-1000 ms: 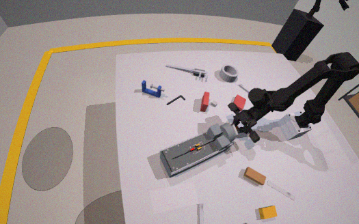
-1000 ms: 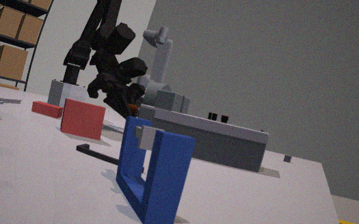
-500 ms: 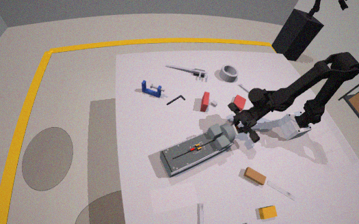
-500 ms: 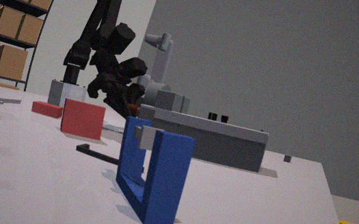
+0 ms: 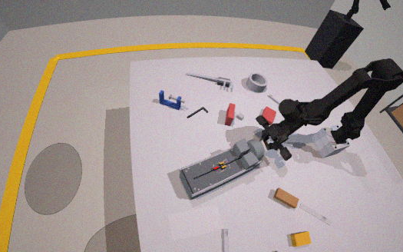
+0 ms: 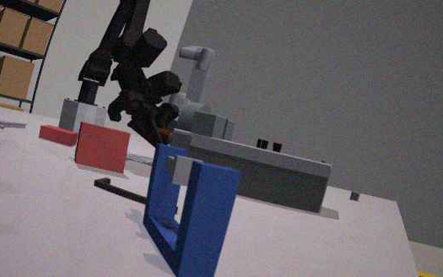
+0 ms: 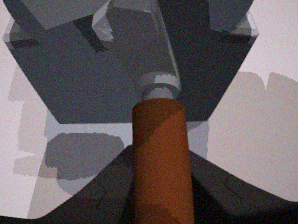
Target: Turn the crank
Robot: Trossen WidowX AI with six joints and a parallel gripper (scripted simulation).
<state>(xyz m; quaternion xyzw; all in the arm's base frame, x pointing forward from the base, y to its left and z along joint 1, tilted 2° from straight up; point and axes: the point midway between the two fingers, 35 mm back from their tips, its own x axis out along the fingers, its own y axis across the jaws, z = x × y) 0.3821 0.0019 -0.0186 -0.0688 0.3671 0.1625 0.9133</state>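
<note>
Right now my gripper tip is 30 mm below the crank handle, 20 mm past it and 10 mm to the left of it. The rest, counted from my gripper tip: tan block: 190 mm to the left, 80 mm behind, 20 mm below; red pointer: 170 mm ahead, 70 mm to the left, 50 mm above; black hex key: 210 mm to the right, 180 mm ahead, 30 mm below.
</note>
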